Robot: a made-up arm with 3 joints. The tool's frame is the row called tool.
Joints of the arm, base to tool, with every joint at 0 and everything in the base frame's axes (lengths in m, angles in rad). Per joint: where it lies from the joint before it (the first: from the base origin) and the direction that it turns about. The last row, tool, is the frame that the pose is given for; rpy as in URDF.
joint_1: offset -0.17 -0.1 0.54 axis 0 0 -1
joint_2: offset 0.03 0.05 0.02 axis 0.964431 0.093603 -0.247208
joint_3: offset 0.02 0.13 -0.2 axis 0 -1 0
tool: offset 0 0.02 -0.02 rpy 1.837 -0.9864 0.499
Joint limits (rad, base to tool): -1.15..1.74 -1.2..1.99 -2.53..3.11
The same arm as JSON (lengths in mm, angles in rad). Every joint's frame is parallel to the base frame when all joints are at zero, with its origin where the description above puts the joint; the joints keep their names.
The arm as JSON. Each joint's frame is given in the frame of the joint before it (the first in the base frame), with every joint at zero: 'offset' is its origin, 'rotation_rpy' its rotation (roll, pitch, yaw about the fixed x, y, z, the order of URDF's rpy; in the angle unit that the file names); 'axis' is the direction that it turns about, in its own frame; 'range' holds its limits. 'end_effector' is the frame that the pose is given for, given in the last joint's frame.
{
  "length_unit": "mm",
  "angle_unit": "rad",
  "chain": [
    {
      "id": "joint_1",
      "offset": [
        -170.0,
        -100.0,
        540.0
      ],
      "rotation_rpy": [
        0.0,
        0.0,
        0.0
      ],
      "axis": [
        0.0,
        0.0,
        -1.0
      ],
      "range": [
        -1.15,
        1.74
      ]
    },
    {
      "id": "joint_2",
      "offset": [
        30.0,
        50.0,
        20.0
      ],
      "rotation_rpy": [
        0.0,
        0.0,
        0.0
      ],
      "axis": [
        0.964431,
        0.093603,
        -0.247208
      ],
      "range": [
        -1.2,
        1.99
      ]
    },
    {
      "id": "joint_3",
      "offset": [
        20.0,
        130.0,
        -200.0
      ],
      "rotation_rpy": [
        0.0,
        0.0,
        0.0
      ],
      "axis": [
        0.0,
        -1.0,
        0.0
      ],
      "range": [
        -2.53,
        3.11
      ]
    }
  ],
  "end_effector": {
    "offset": [
      0.0,
      20.0,
      -20.0
    ],
    "rotation_rpy": [
      1.837,
      -0.9864,
      0.499
    ]
  }
}

